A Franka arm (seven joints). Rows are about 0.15 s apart.
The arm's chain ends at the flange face. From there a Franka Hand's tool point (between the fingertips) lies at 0.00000 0.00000 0.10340 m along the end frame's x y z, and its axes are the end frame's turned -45 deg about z.
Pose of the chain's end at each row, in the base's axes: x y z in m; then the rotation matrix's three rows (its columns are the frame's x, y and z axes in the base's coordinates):
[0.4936 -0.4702 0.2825], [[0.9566 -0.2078 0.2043], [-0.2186 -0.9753 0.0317], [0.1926 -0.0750 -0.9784]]
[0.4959 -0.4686 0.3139], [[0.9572 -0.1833 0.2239], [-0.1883 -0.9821 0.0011], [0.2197 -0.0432 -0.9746]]
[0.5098 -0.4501 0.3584], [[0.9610 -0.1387 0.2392], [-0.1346 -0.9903 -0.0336], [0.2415 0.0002 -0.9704]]
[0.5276 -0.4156 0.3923], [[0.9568 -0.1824 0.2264], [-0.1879 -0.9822 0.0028], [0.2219 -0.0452 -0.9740]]
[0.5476 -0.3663 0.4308], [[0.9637 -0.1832 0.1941], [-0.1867 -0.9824 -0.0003], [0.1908 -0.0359 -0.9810]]
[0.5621 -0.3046 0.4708], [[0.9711 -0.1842 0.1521], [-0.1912 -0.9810 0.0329], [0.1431 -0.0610 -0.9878]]
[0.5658 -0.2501 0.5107], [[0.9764 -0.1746 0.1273], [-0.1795 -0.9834 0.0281], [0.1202 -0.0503 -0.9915]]
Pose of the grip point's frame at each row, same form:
[0.5147 -0.4669 0.1813], [[0.8234 0.5295 0.2043], [0.5351 -0.8442 0.0317], [0.1892 0.0832 -0.9784]]
[0.5191 -0.4685 0.2131], [[0.8065 0.5472 0.2239], [0.5613 -0.8276 0.0011], [0.1859 0.1248 -0.9746]]
[0.5345 -0.4536 0.2581], [[0.7776 0.5815 0.2392], [0.6051 -0.7954 -0.0336], [0.1706 0.1709 -0.9704]]
[0.5510 -0.4153 0.2916], [[0.8055 0.5476 0.2264], [0.5617 -0.8274 0.0028], [0.1889 0.1249 -0.9740]]
[0.5677 -0.3663 0.3294], [[0.8110 0.5519 0.1941], [0.5626 -0.8267 -0.0003], [0.1603 0.1095 -0.9810]]
[0.5778 -0.3012 0.3687], [[0.8169 0.5564 0.1521], [0.5585 -0.8289 0.0329], [0.1443 0.0581 -0.9878]]
[0.5790 -0.2472 0.4082], [[0.8139 0.5670 0.1273], [0.5684 -0.8223 0.0281], [0.1206 0.0494 -0.9915]]

